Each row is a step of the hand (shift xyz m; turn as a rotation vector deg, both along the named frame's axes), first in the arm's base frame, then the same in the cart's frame.
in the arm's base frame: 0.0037 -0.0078 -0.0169 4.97 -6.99 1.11
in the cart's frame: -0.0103 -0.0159 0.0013 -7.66 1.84 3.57
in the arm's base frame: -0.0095 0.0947 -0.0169 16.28 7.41 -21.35
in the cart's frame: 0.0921 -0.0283 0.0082 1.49 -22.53 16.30
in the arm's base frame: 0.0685 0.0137 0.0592 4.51 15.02 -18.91
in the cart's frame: 0.0066 0.0552 0.0728 11.52 -20.74 6.37
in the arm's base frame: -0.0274 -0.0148 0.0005 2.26 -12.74 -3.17
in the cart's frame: -0.0089 0.0031 -0.0297 -13.22 -1.62 -0.42
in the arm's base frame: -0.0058 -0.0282 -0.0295 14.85 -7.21 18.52
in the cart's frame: -0.0297 -0.0256 -0.0126 -7.81 18.87 14.09
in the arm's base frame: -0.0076 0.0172 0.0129 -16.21 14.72 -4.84
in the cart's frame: 0.0198 0.0109 -0.0035 16.98 -6.20 -13.27
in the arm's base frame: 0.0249 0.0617 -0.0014 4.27 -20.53 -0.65
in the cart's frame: 0.0549 -0.0097 0.0363 -20.90 1.79 0.17
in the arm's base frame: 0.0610 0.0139 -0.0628 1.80 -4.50 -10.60
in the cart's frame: -0.0059 -0.0656 0.0593 -5.97 -10.00 0.35
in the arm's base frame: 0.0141 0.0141 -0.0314 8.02 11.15 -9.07
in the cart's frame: 0.0073 -0.0333 0.0150 8.20 -10.60 9.56
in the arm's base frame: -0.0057 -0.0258 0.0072 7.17 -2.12 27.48
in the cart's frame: -0.0231 0.0105 -0.0102 -0.28 27.33 8.01
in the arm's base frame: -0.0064 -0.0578 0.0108 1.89 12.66 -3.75
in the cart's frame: -0.0537 0.0181 -0.0169 11.51 -5.34 4.12
